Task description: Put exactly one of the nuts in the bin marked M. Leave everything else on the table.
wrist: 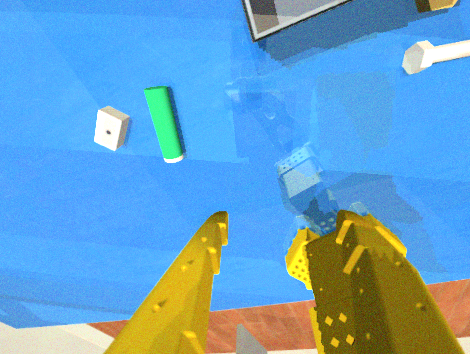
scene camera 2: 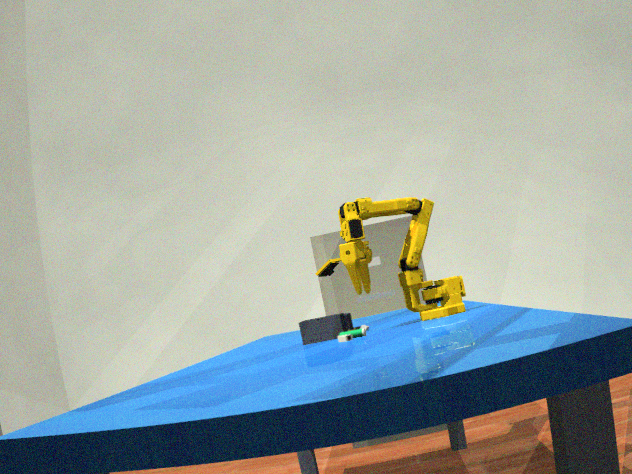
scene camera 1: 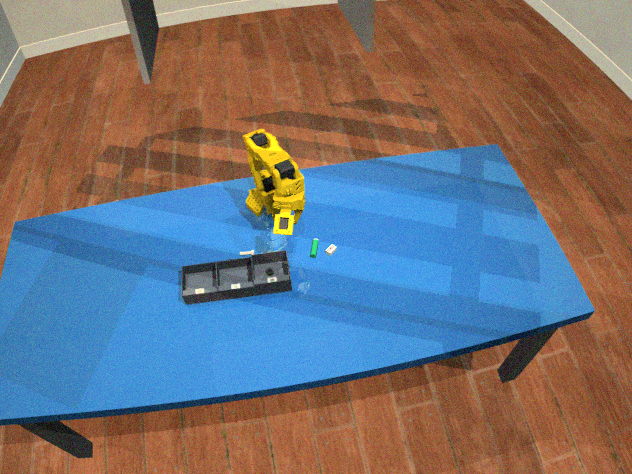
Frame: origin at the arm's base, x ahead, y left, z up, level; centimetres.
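Seen in the pictures: hand, its tool point: [wrist: 227,223] [scene camera 2: 359,292] [scene camera 1: 294,222]; arm's base, origin of its link: [wrist: 335,238] [scene camera 2: 433,317] [scene camera 1: 268,207].
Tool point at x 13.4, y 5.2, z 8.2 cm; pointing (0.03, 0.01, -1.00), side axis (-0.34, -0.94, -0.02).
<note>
Pixels of each thing's top centre, then the offset from my tool point to it. "pt": a spot on its surface instead.
- dark nut, centre of its top: [scene camera 1: 269,270] dx +7.7, dy -7.4, dz -6.6 cm
- M bin, a spot on its surface: [wrist: 254,36] pt dx +5.0, dy -2.8, dz -3.5 cm
- golden-brown faceted thing, a spot on its surface: [wrist: 436,4] pt dx +3.1, dy -11.3, dz -7.3 cm
- black tray, centre of its top: [scene camera 2: 326,315] [scene camera 1: 234,271] dx +8.6, dy -15.5, dz -3.5 cm
- white bolt, centre of its top: [wrist: 459,53] [scene camera 1: 246,251] dx +0.7, dy -12.2, dz -6.8 cm
- green cylinder, centre of its top: [wrist: 162,131] [scene camera 2: 352,330] [scene camera 1: 314,245] dx +2.6, dy +4.2, dz -6.8 cm
- white block, centre of its top: [wrist: 107,131] [scene camera 2: 344,335] [scene camera 1: 331,248] dx +4.0, dy +8.0, dz -7.1 cm
A dark nut [scene camera 1: 269,271] lies inside the M bin [scene camera 1: 275,289] [wrist: 254,36], the right compartment of the tray in scene camera 1; its label is too small to read there. A golden-brown faceted thing [wrist: 436,4] is cut off at the top of the wrist view, beside the tray; whether it is a nut, I cannot tell. My gripper [scene camera 2: 364,292] [wrist: 282,215] is open and empty, high above the table on the arm's side of the tray. Its jaws show a wide V-shaped gap in the wrist view. The fingertips are hidden in scene camera 1.
The black tray [scene camera 1: 237,293] [scene camera 2: 324,329] has three compartments. A white bolt [scene camera 1: 246,252] [wrist: 417,57] lies behind it. A green cylinder [scene camera 1: 313,247] [scene camera 2: 352,333] [wrist: 164,122] and a white block [scene camera 1: 330,249] [scene camera 2: 345,337] [wrist: 110,128] lie to its right in scene camera 1.
</note>
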